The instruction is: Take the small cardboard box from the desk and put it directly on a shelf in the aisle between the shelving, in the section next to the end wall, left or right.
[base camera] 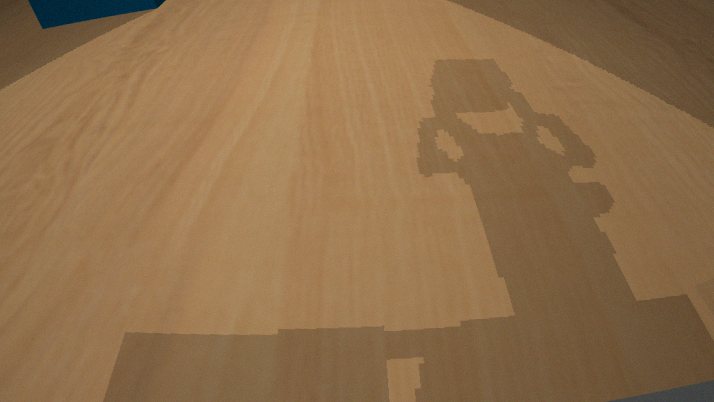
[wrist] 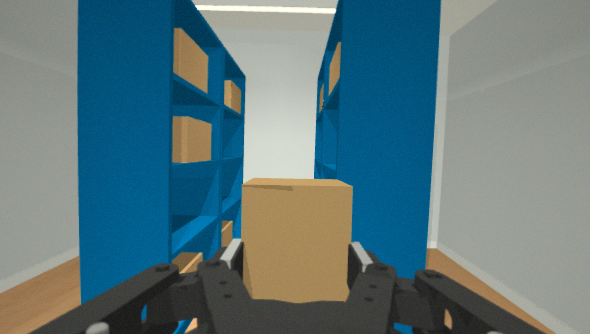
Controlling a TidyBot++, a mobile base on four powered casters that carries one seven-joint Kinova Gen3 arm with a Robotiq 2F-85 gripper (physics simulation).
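Places are measured from the arm's base along level axes (x right, y back, z down), in centimetres.
Pixels of known places: gripper, fingertip midpoint: (wrist: 295,256).
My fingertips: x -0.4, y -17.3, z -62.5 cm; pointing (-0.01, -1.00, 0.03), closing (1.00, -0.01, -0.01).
For each thing: its top centre in the pictures, then the offset to it from my fingertips. "spot": a spot on its surface instead. Level surfaces: height alone.
- small cardboard box, top centre: (wrist: 297,180) dx +0.0, dy -1.5, dz -4.3 cm
- upper box, top centre: (wrist: 355,55) dx +36.0, dy -169.2, dz -69.6 cm
- blue shelf corner, surface spot: (base camera: 85,11) spot: dx -88.2, dy -118.0, dz +99.1 cm
- wooden floor, surface height: dz +102.2 cm
The small cardboard box (wrist: 298,240) is upright between the fingers of my gripper (wrist: 295,256) in the wrist view. The gripper is shut on it, with a finger pad against each side. Beyond the box, two blue shelf units stand either side of the aisle: the left shelving (wrist: 125,150) shows its end panel and several shelves facing the aisle, and the right shelving (wrist: 390,140) shows its end panel and a narrow strip of shelves. The end wall (wrist: 280,110) closes the aisle at the back. The box hides the lower part of the aisle.
Larger cardboard boxes stand on the left shelving, among them an upper one (wrist: 191,61) and one below it (wrist: 192,140). The right shelving holds an upper box (wrist: 335,68). Grey side walls flank both units. In the base camera view, a blue shelf corner (base camera: 85,11) shows top left, above the wooden floor (base camera: 225,200).
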